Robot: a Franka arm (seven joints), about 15 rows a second.
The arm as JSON. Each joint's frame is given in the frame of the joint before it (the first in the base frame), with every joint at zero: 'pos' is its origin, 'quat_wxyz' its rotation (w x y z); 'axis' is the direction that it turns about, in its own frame. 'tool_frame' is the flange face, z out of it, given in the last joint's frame.
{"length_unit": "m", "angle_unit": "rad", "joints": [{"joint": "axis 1", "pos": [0.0, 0.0, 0.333], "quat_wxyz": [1.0, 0.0, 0.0, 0.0], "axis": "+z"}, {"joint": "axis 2", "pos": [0.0, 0.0, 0.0], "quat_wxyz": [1.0, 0.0, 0.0, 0.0], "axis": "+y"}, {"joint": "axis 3", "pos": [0.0, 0.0, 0.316], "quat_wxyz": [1.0, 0.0, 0.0, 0.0], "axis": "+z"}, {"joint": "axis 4", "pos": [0.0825, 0.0, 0.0], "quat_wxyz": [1.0, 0.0, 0.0, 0.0], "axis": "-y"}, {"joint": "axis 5", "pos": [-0.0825, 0.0, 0.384], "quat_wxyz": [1.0, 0.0, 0.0, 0.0], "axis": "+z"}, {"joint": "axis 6", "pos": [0.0, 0.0, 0.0], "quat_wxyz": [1.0, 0.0, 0.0, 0.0], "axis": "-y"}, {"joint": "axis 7", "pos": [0.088, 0.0, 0.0], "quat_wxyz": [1.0, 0.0, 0.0, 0.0], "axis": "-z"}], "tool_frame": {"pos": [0.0, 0.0, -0.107], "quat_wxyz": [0.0, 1.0, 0.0, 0.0]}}
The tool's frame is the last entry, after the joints.
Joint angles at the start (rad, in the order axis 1, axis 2, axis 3, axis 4, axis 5, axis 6, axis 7):
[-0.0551, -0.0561, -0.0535, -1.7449, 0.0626, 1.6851, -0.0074]
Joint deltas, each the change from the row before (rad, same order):
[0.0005, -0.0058, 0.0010, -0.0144, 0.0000, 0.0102, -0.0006]
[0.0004, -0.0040, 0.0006, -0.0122, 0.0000, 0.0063, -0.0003]
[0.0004, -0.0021, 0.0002, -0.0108, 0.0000, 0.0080, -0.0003]
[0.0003, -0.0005, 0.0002, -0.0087, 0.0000, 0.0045, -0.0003]
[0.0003, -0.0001, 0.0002, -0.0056, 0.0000, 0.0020, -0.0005]
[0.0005, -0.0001, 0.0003, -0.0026, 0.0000, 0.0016, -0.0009]
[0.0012, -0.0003, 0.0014, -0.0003, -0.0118, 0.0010, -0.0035]
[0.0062, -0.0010, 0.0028, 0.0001, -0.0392, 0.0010, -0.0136]
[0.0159, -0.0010, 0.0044, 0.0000, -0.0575, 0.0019, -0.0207]
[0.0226, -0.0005, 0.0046, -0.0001, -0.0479, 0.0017, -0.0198]
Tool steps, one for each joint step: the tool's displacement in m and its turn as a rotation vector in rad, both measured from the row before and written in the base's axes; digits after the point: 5 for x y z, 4 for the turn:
[-0.00131, 0.00085, -0.00286, 0.0000, -0.0016, 0.0015]
[-0.00117, 0.00060, -0.00313, 0.0003, 0.0019, 0.0009]
[-0.00047, 0.00032, -0.00334, 0.0001, 0.0007, 0.0004]
[-0.00033, 0.00029, -0.00351, 0.0004, 0.0037, 0.0005]
[-0.00026, 0.00030, -0.00246, 0.0003, 0.0035, 0.0009]
[-0.00004, 0.00043, -0.00105, 0.0001, 0.0008, 0.0016]
[0.00002, 0.00032, 0.00004, -0.0118, 0.0000, 0.0079]
[-0.00004, 0.00126, 0.00055, -0.0388, 0.0011, 0.0288]
[0.00049, 0.00566, 0.00079, -0.0569, 0.0020, 0.0501]
[0.00090, 0.01030, 0.00067, -0.0475, 0.0019, 0.0546]

